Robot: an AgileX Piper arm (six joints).
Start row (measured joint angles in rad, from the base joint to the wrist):
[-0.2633 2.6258 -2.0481 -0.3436 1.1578 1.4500]
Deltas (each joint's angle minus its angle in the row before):
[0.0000 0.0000 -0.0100 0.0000 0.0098 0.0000]
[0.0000 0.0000 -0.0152 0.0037 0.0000 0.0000]
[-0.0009 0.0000 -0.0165 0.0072 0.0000 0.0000]
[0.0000 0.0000 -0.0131 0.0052 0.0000 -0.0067]
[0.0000 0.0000 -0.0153 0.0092 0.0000 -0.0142]
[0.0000 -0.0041 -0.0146 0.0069 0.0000 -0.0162]
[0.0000 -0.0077 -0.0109 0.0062 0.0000 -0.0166]
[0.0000 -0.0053 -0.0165 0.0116 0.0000 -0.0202]
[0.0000 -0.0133 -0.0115 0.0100 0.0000 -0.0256]
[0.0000 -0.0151 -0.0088 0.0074 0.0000 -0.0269]
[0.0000 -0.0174 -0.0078 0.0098 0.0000 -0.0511]
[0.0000 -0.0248 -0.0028 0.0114 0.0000 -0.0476]
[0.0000 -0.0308 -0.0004 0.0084 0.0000 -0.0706]
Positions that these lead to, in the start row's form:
[-0.2633 2.6258 -2.0581 -0.3436 1.1676 1.4500]
[-0.2633 2.6258 -2.0733 -0.3399 1.1676 1.4500]
[-0.2642 2.6258 -2.0898 -0.3327 1.1676 1.4500]
[-0.2642 2.6258 -2.1029 -0.3275 1.1676 1.4433]
[-0.2642 2.6258 -2.1182 -0.3183 1.1676 1.4291]
[-0.2642 2.6217 -2.1328 -0.3114 1.1676 1.4129]
[-0.2642 2.6140 -2.1437 -0.3052 1.1676 1.3963]
[-0.2642 2.6087 -2.1602 -0.2936 1.1676 1.3761]
[-0.2642 2.5954 -2.1717 -0.2836 1.1676 1.3505]
[-0.2642 2.5803 -2.1805 -0.2762 1.1676 1.3236]
[-0.2642 2.5629 -2.1883 -0.2664 1.1676 1.2725]
[-0.2642 2.5381 -2.1911 -0.2550 1.1676 1.2249]
[-0.2642 2.5073 -2.1915 -0.2466 1.1676 1.1543]

